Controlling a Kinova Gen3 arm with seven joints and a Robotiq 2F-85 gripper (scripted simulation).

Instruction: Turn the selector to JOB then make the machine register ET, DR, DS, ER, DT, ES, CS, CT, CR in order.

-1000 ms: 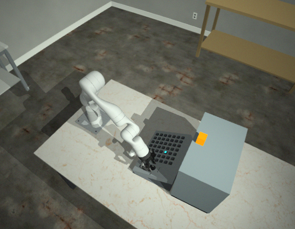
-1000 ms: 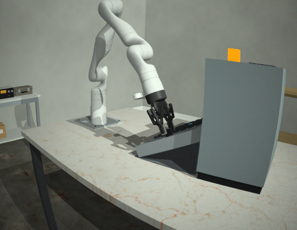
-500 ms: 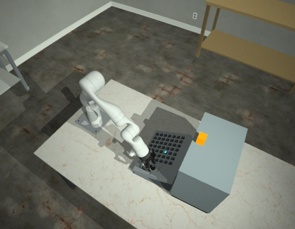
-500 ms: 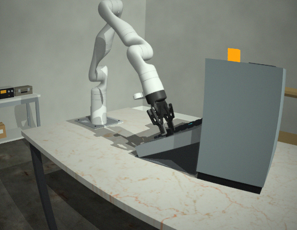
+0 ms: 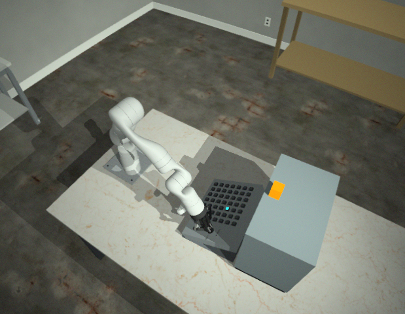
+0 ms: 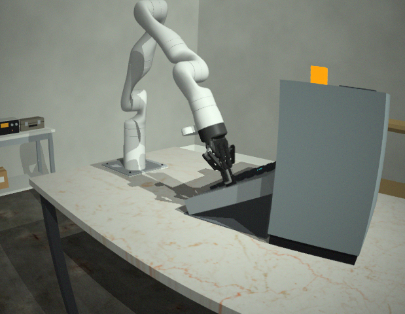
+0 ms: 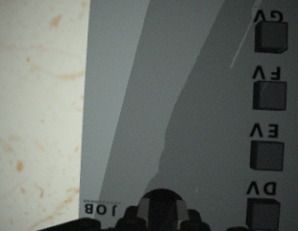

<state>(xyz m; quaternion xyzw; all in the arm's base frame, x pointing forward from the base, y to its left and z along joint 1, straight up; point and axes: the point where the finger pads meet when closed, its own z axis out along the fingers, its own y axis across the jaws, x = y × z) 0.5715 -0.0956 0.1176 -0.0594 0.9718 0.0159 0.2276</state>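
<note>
Now: hand 10 mm short of the black selector knob and 10 mm above it. Also, from my hand: sloped grey keypad 110 mm to the left, 60 mm below, 20 mm ahead.
</note>
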